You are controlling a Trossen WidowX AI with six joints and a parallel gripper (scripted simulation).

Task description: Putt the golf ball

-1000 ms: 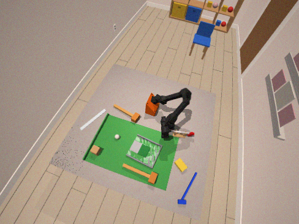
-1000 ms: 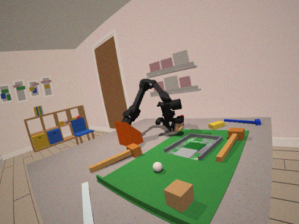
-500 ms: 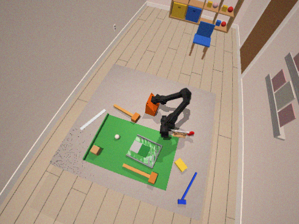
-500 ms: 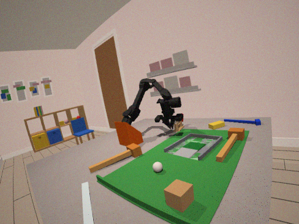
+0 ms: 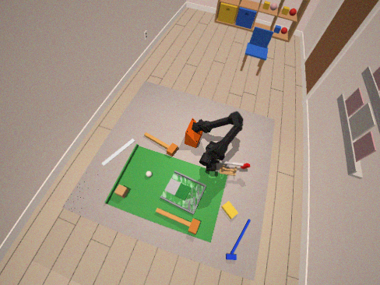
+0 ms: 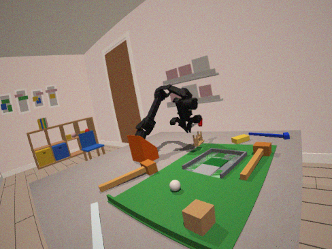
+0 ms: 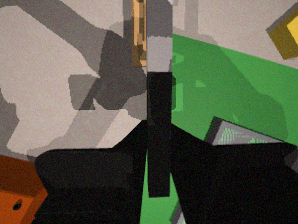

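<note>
My gripper tip is now 11 cm to the right of the red putter, 2 cm below it and 2 cm past it. Also, from my gripper tip: yellow block: 27 cm ahead, 18 cm to the left, 10 cm below; wooden stand: 13 cm to the left, 8 cm below, 2 cm behind; green mat: 25 cm to the right, 22 cm ahead, 12 cm below.
</note>
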